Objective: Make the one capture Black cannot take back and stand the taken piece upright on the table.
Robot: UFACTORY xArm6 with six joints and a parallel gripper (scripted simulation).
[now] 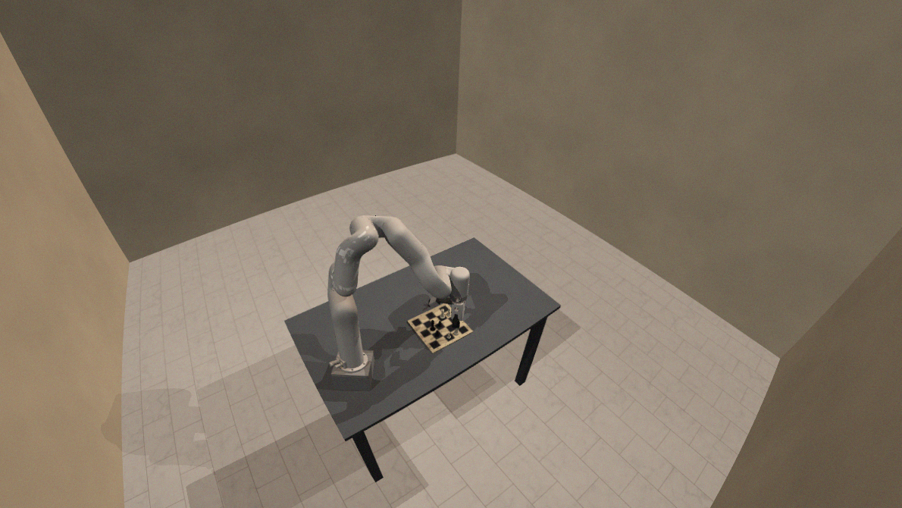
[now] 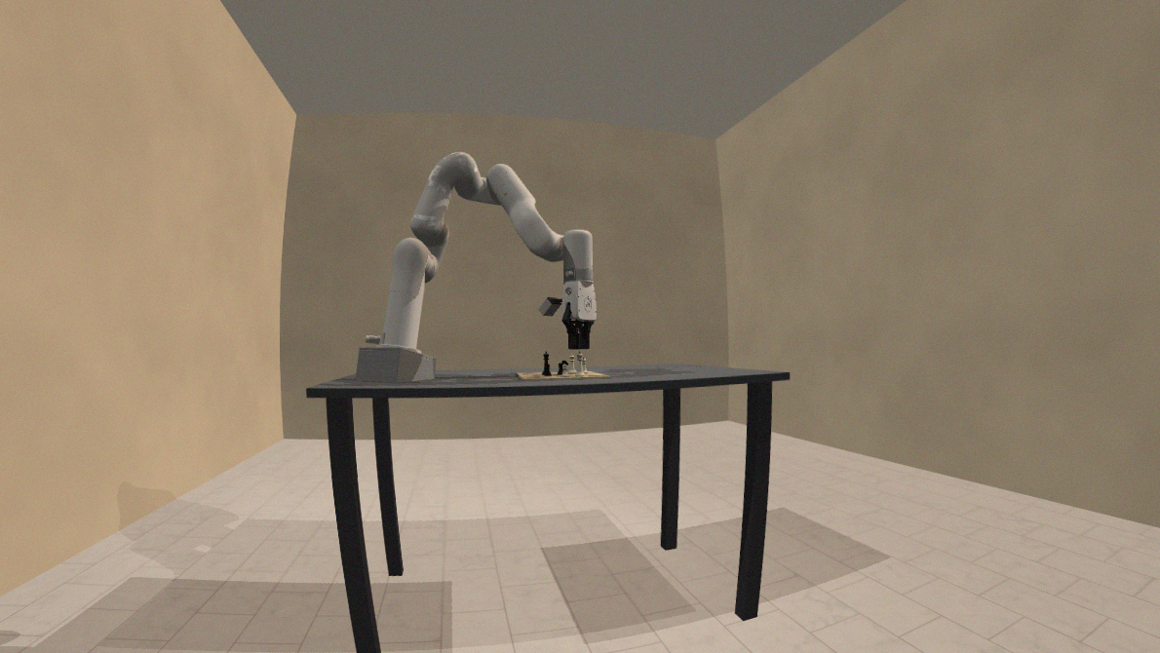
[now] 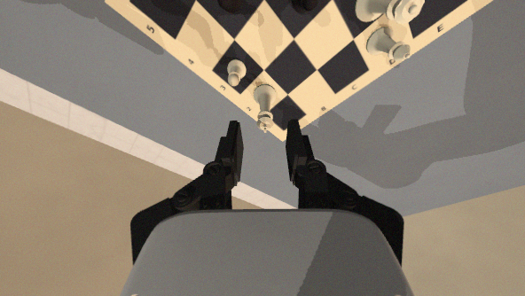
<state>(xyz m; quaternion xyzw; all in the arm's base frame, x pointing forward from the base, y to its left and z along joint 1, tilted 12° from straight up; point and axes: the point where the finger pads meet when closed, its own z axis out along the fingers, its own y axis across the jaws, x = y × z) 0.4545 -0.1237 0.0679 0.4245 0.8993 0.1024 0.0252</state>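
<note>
My gripper is now 6 cm above the white bishop. Also, from my hand: chessboard (9 cm below, 8 cm to the left, 3 cm behind); white pawn (8 cm below, 4 cm behind).
</note>
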